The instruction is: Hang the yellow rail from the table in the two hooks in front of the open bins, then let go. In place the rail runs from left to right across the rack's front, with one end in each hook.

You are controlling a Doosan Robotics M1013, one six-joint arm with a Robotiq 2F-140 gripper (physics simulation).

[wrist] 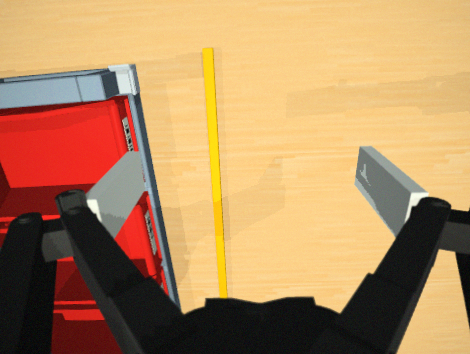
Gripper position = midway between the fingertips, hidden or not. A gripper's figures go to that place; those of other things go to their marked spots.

My gripper (248, 168) is 0.20 m from the lens. A yellow rail (208, 53): 0.32 m from the lens.
